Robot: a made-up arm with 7 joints.
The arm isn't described. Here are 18 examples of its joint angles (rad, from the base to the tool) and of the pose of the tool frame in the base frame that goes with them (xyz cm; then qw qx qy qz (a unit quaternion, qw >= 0)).
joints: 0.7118 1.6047 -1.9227 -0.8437 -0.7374 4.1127 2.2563
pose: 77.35 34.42 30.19 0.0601 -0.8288 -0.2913 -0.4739
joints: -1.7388 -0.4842 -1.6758 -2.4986 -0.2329 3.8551 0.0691
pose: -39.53 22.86 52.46 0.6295 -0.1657 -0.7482 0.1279
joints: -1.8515 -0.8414 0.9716 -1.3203 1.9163 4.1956 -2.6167
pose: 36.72 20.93 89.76 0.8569 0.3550 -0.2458 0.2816
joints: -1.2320 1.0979 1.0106 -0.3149 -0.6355 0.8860 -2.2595
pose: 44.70 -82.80 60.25 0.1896 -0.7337 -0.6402 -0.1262
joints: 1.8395 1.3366 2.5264 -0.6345 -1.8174 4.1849 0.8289
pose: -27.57 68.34 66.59 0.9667 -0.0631 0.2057 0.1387
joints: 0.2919 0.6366 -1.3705 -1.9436 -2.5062 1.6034 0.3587
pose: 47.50 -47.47 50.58 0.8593 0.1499 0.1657 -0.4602
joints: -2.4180 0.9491 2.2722 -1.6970 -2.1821 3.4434 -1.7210
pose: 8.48 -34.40 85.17 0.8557 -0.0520 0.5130 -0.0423
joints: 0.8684 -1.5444 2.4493 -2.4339 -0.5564 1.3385 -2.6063
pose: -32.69 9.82 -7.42 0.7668 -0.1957 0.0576 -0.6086
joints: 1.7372 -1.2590 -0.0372 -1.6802 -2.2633 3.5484 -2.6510
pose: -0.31 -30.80 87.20 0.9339 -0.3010 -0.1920 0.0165
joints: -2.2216 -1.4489 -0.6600 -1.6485 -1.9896 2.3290 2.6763
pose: 2.20 53.63 83.79 0.5964 -0.6398 -0.0072 0.4847
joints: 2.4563 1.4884 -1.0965 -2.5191 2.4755 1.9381 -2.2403
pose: 16.84 37.48 11.02 0.0875 -0.5460 -0.7970 -0.2428
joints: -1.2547 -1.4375 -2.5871 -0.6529 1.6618 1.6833 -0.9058
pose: -46.06 88.51 12.58 0.6460 -0.2360 -0.4184 0.5932
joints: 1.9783 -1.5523 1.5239 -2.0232 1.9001 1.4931 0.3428
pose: -41.43 -54.19 30.72 0.0481 0.1799 0.9665 -0.1767
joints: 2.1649 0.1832 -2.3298 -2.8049 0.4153 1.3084 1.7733
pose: 31.10 -3.76 32.48 0.3433 0.3288 -0.7060 -0.5250
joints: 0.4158 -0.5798 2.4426 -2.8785 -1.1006 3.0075 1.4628
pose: -33.67 0.57 18.70 0.1097 0.2826 0.9207 0.2456
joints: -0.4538 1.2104 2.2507 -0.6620 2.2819 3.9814 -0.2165
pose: 72.57 -9.55 67.24 0.5674 -0.1325 0.6435 0.4965
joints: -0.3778 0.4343 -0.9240 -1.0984 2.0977 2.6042 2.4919
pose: 32.61 -59.34 85.56 0.7793 0.4428 0.4232 0.1327
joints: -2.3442 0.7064 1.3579 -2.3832 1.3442 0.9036 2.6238
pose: 25.02 -43.94 37.84 0.1258 -0.0199 0.3068 0.9432
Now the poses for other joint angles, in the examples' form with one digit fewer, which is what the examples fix.
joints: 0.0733 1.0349 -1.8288 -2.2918 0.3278 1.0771 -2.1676
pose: 12.7 -47.7 46.5 0.443 -0.889 0.085 0.082
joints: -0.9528 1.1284 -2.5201 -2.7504 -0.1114 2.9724 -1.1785
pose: -21.9 -13.4 64.7 0.134 0.389 -0.686 -0.600
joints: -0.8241 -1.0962 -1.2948 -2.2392 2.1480 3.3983 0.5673
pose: -45.8 -13.0 43.1 0.494 0.745 0.340 -0.291
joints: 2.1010 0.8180 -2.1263 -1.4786 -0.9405 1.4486 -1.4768
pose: 31.8 44.9 93.5 0.645 0.595 0.336 -0.341
